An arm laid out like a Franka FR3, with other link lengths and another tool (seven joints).
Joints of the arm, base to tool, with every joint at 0 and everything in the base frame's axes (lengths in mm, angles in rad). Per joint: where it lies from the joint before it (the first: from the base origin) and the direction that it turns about. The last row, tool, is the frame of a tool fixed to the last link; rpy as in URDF.
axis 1: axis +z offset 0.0 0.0 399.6
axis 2: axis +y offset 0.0 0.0 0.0
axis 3: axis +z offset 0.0 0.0 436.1
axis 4: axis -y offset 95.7 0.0 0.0
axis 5: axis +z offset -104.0 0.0 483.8
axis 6: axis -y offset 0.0 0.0 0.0
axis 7: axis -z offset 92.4 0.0 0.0
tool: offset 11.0 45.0 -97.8 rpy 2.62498 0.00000 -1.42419
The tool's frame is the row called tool.
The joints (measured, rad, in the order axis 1, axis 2, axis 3, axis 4, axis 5, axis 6, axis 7), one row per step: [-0.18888, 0.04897, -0.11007, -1.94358, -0.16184, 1.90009, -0.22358]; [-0.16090, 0.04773, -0.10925, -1.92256, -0.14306, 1.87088, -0.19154]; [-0.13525, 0.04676, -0.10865, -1.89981, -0.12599, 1.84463, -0.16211]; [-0.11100, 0.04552, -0.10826, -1.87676, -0.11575, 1.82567, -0.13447]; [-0.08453, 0.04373, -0.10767, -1.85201, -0.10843, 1.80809, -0.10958]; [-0.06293, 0.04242, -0.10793, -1.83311, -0.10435, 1.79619, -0.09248]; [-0.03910, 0.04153, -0.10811, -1.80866, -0.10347, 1.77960, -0.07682]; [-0.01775, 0.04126, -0.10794, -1.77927, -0.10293, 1.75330, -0.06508]
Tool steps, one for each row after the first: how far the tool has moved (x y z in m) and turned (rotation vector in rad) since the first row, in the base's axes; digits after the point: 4 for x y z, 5 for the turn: [0.0074, 0.0192, 0.0108, 0.01269, -0.00187, -0.01435]; [0.0142, 0.0369, 0.0227, 0.02365, -0.00648, -0.02683]; [0.0206, 0.0533, 0.0354, 0.02781, -0.01656, -0.03514]; [0.0265, 0.0714, 0.0496, 0.02974, -0.02906, -0.03680]; [0.0306, 0.0858, 0.0605, 0.03030, -0.03949, -0.03469]; [0.0346, 0.1017, 0.0739, 0.02824, -0.04969, -0.02823]; [0.0375, 0.1162, 0.0888, 0.02691, -0.05418, -0.02100]
